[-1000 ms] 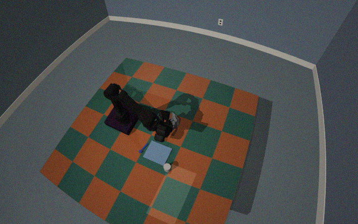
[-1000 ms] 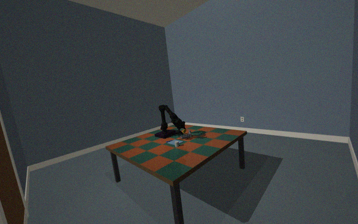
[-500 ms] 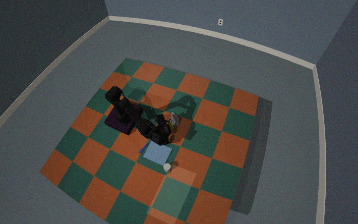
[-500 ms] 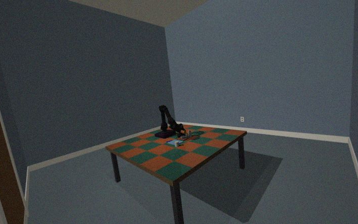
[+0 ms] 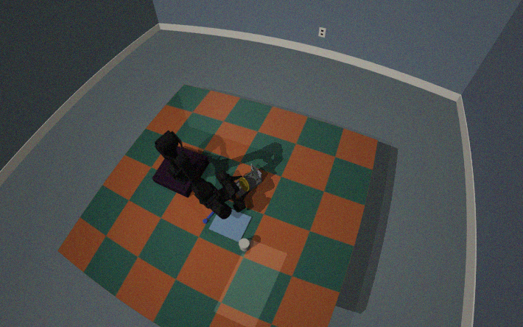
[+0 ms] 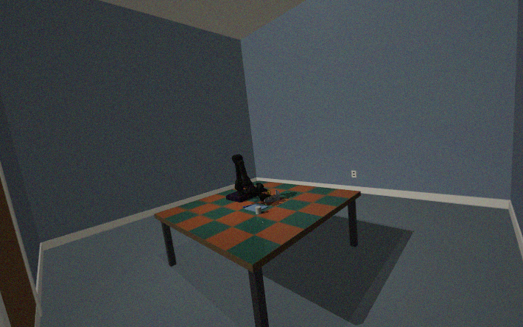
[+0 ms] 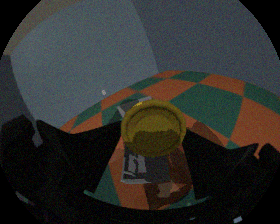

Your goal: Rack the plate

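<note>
Right now the grey wire dish rack is 5 cm below my gripper tip, 3 cm to the left of it and 2 cm behind it. From my gripper tip the other things lie so: yellow plate (1 cm to the right); blue spoon (20 cm to the right, 9 cm behind, 7 cm below); light blue sheet (17 cm to the right, 8 cm below, 1 cm ahead).
</note>
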